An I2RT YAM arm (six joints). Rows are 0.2 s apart.
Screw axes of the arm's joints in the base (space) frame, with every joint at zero. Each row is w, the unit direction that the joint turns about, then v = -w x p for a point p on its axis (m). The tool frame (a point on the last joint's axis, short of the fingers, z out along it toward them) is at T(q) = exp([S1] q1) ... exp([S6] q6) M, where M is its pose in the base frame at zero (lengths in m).
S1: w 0 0 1 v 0 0 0
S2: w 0 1 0 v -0.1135 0 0.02
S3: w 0 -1 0 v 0.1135 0 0.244
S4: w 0 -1 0 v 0.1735 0 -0.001
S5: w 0 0 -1 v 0 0.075 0
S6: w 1 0 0 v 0 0.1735 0
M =
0 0 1 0.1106
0 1 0 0
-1 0 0 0.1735
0 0 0 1
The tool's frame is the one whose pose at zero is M.
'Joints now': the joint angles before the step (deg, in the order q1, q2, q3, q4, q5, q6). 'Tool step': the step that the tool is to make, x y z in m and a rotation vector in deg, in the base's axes. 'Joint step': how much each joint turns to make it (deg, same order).
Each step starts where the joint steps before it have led.
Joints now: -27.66 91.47 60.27 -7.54 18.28 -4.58
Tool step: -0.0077 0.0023 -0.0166 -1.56 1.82 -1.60
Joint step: 0.00 -0.23 -4.10 3.23 2.65 -0.76
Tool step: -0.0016 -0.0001 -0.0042 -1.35 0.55 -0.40
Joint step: -0.02 0.07 -1.18 1.73 1.21 -0.95
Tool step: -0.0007 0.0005 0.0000 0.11 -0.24 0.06
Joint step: 0.00 -0.21 -0.24 0.15 -0.18 0.14
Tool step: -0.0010 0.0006 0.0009 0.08 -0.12 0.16
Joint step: -0.01 -0.35 -0.15 -0.12 -0.21 -0.01
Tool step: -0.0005 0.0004 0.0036 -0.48 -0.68 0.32
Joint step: 0.00 -0.58 -0.03 0.39 -0.18 -0.30
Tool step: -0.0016 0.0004 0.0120 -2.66 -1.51 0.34
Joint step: 0.00 -1.68 0.07 1.44 0.70 -1.65
